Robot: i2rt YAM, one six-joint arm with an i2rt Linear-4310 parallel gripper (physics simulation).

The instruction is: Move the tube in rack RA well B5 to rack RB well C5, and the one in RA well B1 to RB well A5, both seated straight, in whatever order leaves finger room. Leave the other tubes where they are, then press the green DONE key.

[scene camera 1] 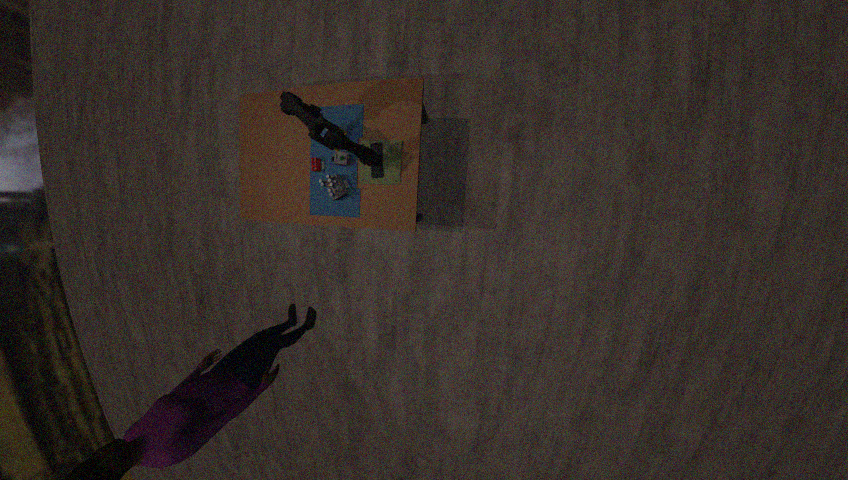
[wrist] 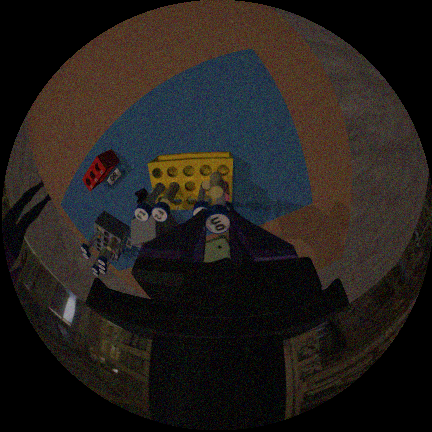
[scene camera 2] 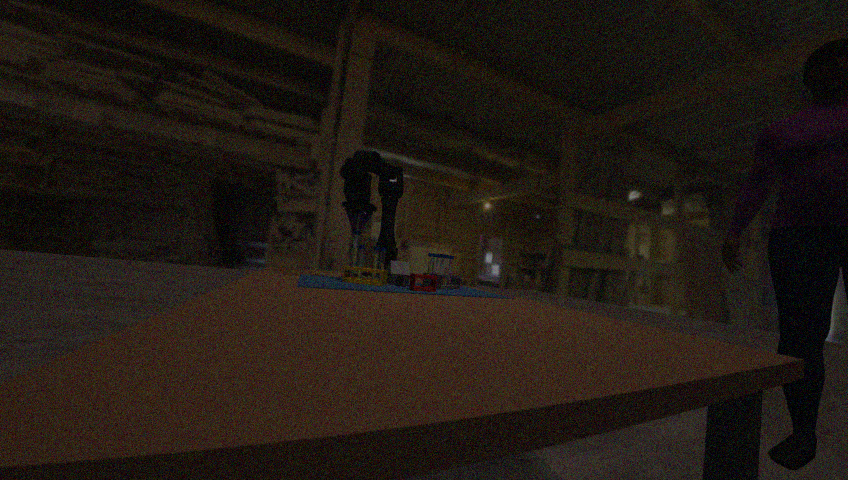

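Pixels of known places: gripper, fingertip midpoint: [wrist: 217, 214] [scene camera 2: 356, 234]; arm's base, link origin: [scene camera 1: 376, 160].
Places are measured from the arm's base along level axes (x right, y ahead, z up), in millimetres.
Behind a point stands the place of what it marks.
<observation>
My gripper [wrist: 217, 214] {x 200, y 251, z 153 mm} [scene camera 2: 358, 226] {x 200, y 251, z 153 mm} is shut on an upright tube [wrist: 218, 223] {x 200, y 250, z 164 mm} [scene camera 2: 355, 245] {x 200, y 259, z 116 mm} with a round-labelled blue cap, over the near right part of the yellow rack [wrist: 189, 175] [scene camera 2: 364, 274]. Whether its lower end is in a well is hidden. Two capped tubes [wrist: 142, 214] {x 111, y 277, z 120 mm} [wrist: 160, 212] {x 134, y 267, z 120 mm} stand at that rack's near left; another blue cap [wrist: 200, 207] {x 177, y 248, z 120 mm} shows partly beside the left finger. The grey rack [wrist: 104, 220] [scene camera 1: 340, 195] holds several capped tubes. Rack and well letters are not readable. A pale box [scene camera 1: 340, 157] {x 21, y 195, z 69 mm} [scene camera 2: 399, 267] {x 30, y 240, z 56 mm} [wrist: 143, 231] {x 31, y 235, z 65 mm} has a small green spot in scene camera 1.
A red block with holes [wrist: 101, 169] {x 35, y 377, z 46 mm} [scene camera 1: 317, 164] {x 10, y 393, z 0 mm} [scene camera 2: 423, 281] and a small label lies left of the yellow rack on the blue mat [wrist: 225, 100] {x 268, y 340, z -5 mm} [scene camera 1: 321, 205] {x -246, y 383, z -5 mm}. The arm's base stands by a green mat [scene camera 1: 392, 169] {x -56, y -92, z 0 mm}. A person [scene camera 1: 196, 404] [scene camera 2: 797, 237] stands beyond the table.
</observation>
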